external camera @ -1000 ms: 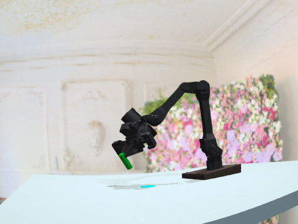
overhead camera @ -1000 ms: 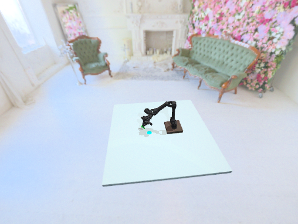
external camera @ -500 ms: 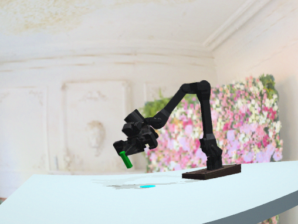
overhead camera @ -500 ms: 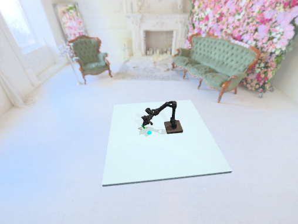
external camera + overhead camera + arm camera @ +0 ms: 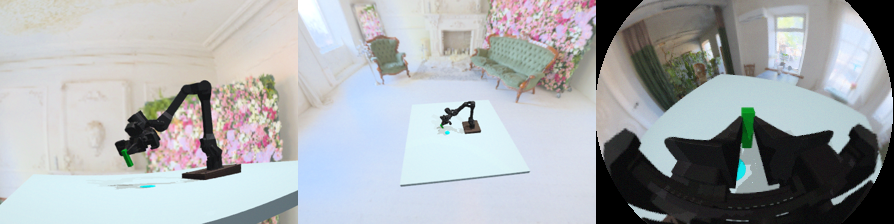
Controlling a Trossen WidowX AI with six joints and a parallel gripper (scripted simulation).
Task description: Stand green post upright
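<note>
Right now my gripper tip is 8 cm past the cyan circle, 1 cm to the left of it and 13 cm above it. Also, from my gripper tip: green post 1 cm behind, 2 cm below.
</note>
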